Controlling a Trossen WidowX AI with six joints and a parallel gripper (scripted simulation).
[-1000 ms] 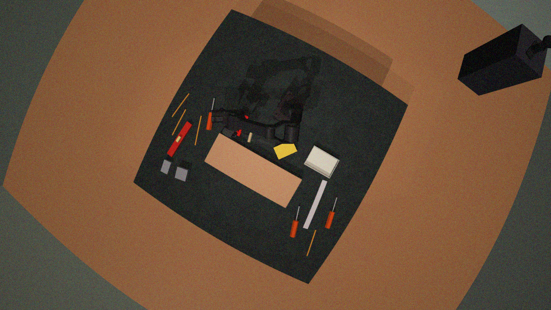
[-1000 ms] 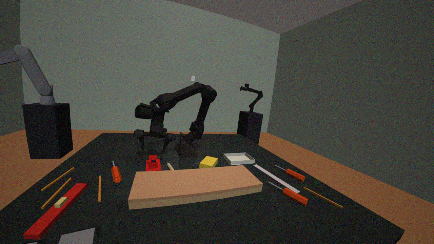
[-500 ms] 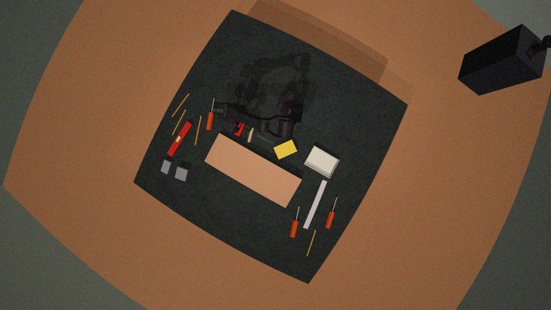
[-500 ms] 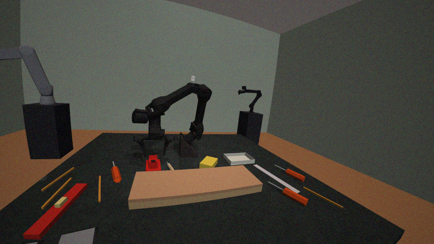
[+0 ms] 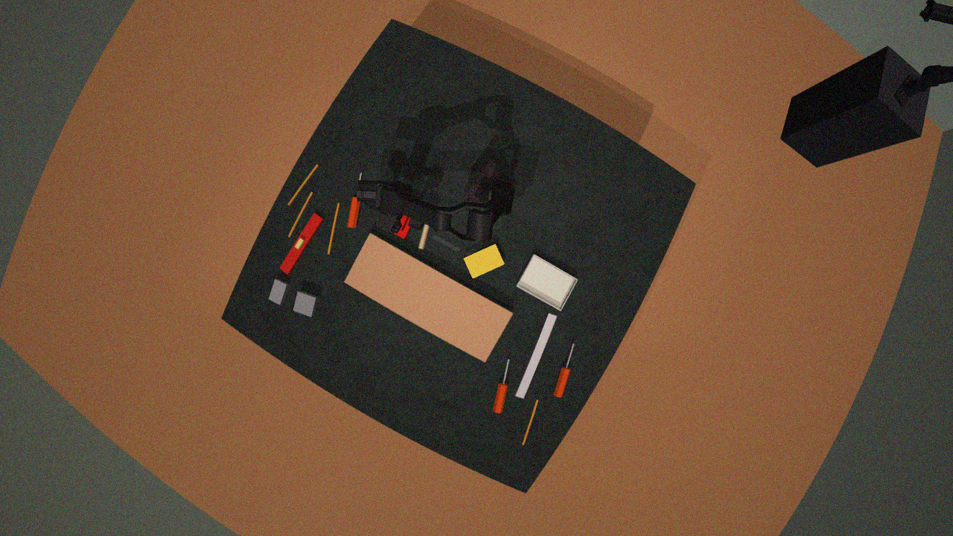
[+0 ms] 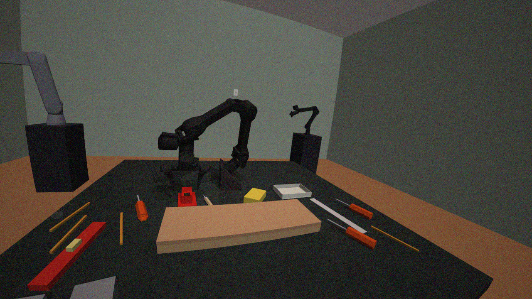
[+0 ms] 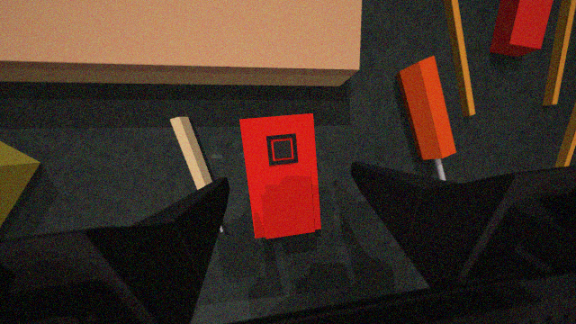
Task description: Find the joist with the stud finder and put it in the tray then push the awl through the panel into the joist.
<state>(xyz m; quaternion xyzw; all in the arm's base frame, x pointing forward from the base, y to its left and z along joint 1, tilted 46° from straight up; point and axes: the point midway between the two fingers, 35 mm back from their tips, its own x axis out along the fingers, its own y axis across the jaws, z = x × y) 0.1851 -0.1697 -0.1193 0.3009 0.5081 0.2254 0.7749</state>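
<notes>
Right now my gripper tip is 2 cm above the red stud finder. Also, from my gripper tip: yellow block (30 cm to the left, 5 cm below); awl (8 cm to the left, 6 cm below, 2 cm behind); square indicator light (2 cm ahead, 1 cm below).
</notes>
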